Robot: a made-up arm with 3 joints. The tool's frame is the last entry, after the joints. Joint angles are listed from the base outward. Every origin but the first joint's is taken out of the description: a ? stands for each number. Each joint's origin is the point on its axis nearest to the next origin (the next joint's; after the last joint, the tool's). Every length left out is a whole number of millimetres.
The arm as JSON. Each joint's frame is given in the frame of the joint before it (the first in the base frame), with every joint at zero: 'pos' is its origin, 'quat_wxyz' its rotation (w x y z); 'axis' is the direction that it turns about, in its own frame. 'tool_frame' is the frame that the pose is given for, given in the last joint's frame.
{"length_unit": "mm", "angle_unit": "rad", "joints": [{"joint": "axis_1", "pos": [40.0, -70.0, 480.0], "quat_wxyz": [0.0, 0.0, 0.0, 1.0], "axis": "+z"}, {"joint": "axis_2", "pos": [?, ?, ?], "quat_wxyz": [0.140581, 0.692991, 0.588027, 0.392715], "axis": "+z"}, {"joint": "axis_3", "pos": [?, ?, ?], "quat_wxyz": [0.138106, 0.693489, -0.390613, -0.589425], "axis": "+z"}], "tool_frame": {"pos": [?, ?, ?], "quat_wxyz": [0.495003, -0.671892, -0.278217, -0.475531]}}
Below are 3 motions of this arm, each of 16 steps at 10 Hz.
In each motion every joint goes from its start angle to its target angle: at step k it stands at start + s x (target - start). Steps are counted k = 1, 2, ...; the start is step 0. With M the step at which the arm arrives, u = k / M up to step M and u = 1 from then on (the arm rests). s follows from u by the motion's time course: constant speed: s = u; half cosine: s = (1 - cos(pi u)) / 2; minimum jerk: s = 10 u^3 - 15 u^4 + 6 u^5.
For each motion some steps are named. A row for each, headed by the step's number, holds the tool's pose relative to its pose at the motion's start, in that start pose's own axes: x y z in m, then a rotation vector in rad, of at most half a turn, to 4 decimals.
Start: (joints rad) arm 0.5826 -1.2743 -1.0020
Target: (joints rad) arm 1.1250 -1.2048 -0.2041
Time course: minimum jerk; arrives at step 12
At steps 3, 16:
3: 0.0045 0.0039 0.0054 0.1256 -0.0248 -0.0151
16: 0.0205 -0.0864 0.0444 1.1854 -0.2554 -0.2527

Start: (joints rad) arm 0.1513 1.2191 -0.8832
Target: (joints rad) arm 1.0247 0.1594 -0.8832
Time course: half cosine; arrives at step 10
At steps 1, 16:
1: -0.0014 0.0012 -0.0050 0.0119 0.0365 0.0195
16: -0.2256 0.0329 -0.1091 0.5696 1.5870 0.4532

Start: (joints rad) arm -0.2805 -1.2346 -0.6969
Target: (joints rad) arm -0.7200 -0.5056 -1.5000
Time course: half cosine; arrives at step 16
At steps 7, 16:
7: -0.0333 -0.0190 0.0108 -0.6339 -0.1254 -0.0634
16: -0.1010 -0.0587 0.1092 -1.4924 -0.3539 -0.3550

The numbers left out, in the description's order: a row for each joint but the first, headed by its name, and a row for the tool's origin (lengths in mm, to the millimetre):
axis_2: 170.0 -118.0 0.0
axis_3: -228.0 -217.0 0.0
tool: 166.0 -210.0 0.0

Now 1 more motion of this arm.
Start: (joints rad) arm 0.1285 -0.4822 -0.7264
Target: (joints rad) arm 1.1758 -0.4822 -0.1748
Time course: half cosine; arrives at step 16
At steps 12, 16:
12: -0.0607 -0.0954 -0.1292 0.9012 0.2675 -0.6461
16: -0.0834 -0.1127 -0.1572 1.0325 0.2976 -0.7901

